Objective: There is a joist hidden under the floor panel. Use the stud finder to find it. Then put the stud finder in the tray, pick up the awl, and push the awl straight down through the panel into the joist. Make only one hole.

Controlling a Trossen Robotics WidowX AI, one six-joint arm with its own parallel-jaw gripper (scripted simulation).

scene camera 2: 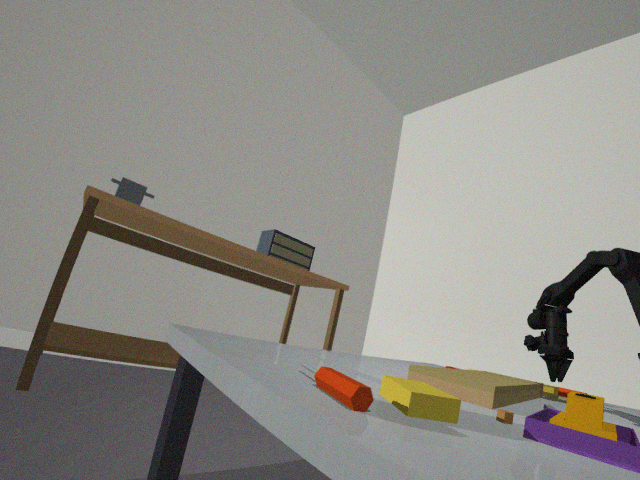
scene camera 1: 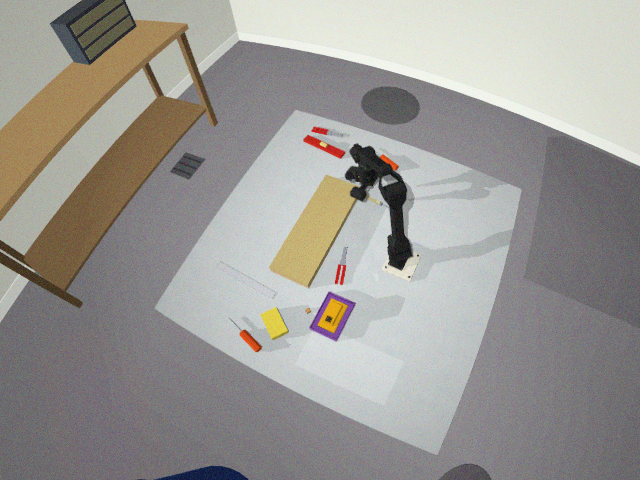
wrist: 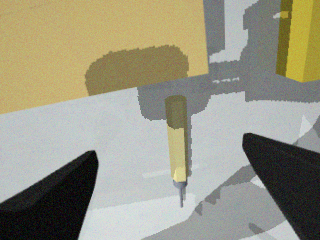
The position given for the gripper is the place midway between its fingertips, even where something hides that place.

The gripper [scene camera 2: 556, 382] is open and holds nothing. Also in view: a stud finder [scene camera 2: 584, 412], an awl [wrist: 176, 106] and a yellow block [scene camera 2: 414, 398].
The gripper is seen too in the wrist view [wrist: 170, 148]. The wrist view does not show the stud finder: it is out of frame.
